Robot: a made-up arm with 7 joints.
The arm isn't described. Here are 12 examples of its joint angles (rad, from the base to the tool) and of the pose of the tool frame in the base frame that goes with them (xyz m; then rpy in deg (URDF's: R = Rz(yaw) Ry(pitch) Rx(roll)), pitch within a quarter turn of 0, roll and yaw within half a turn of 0).
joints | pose
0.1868 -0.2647 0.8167 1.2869 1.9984 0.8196 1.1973 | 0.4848 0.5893 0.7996 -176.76 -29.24 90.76
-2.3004 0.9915 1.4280 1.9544 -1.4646 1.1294 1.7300 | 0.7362 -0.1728 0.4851 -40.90 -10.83 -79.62
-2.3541 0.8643 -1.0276 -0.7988 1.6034 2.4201 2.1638 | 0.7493 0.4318 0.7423 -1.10 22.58 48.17
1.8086 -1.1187 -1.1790 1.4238 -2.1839 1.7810 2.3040 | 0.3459 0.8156 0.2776 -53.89 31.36 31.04
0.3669 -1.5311 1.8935 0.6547 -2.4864 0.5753 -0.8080 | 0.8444 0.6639 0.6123 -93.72 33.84 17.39
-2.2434 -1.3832 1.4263 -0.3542 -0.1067 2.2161 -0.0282 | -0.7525 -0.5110 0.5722 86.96 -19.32 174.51
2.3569 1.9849 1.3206 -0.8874 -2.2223 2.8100 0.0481 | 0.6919 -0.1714 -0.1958 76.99 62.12 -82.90
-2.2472 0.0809 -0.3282 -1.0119 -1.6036 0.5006 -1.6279 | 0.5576 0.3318 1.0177 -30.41 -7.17 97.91
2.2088 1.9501 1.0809 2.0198 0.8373 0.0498 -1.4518 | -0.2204 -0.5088 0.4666 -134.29 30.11 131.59
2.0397 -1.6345 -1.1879 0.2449 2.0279 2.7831 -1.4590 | -0.2329 0.9518 0.1995 -23.71 -32.94 49.47
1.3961 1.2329 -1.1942 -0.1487 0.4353 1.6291 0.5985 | -0.2497 -0.9837 0.5424 173.87 -15.39 -113.43
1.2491 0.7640 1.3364 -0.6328 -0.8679 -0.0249 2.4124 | 0.2078 -0.8130 0.9399 138.44 -62.59 111.65
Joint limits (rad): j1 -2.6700..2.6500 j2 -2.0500..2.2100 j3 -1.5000..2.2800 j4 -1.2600..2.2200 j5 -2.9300..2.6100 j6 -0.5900..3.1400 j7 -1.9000..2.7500
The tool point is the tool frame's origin. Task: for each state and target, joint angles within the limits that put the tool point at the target. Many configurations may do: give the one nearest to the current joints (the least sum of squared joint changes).
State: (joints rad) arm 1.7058 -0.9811 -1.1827 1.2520 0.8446 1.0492 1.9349
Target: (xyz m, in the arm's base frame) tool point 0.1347 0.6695 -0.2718
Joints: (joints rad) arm 1.9887 -1.6955 -0.4665 1.3332 0.8872 0.9398 1.9329
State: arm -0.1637 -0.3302 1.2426 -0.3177 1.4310 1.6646 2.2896
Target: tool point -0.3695 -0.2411 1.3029
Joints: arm 0.1726 0.3593 1.1479 -0.4012 1.4738 1.1771 2.2331
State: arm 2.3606 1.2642 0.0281 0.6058 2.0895 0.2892 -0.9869
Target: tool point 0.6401 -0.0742 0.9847
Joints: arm 2.6500 1.4615 -0.3960 1.2883 2.0381 0.3801 -1.0193
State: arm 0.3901 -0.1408 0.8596 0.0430 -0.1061 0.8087 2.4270
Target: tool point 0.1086 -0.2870 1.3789
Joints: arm 0.8183 0.0337 1.0520 -0.3360 -0.1831 0.6520 2.2505
